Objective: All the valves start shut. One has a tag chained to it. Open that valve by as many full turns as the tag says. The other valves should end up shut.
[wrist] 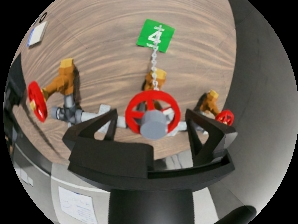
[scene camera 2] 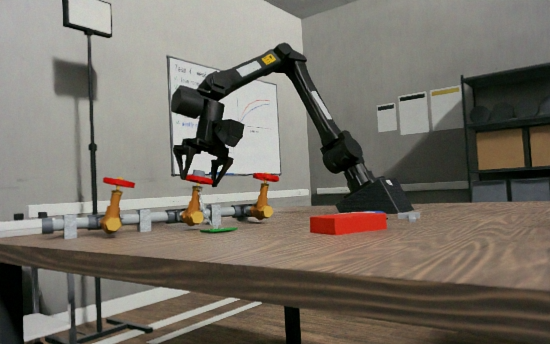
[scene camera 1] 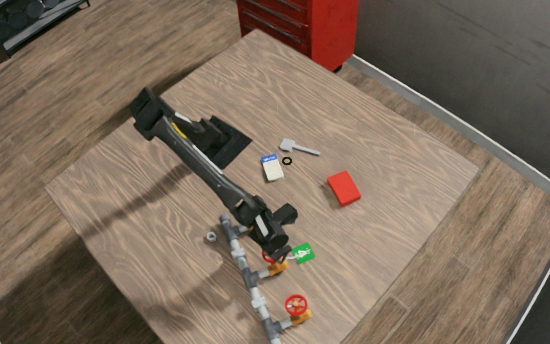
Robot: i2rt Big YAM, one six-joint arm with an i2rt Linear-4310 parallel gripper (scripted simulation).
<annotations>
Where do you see a red block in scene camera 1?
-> At 343,187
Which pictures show the red block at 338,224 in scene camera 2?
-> Scene camera 2 and scene camera 1 only.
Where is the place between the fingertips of the gripper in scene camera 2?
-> At 199,183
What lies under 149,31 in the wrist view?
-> A green tag.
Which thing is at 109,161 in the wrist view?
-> The gripper.
</annotations>
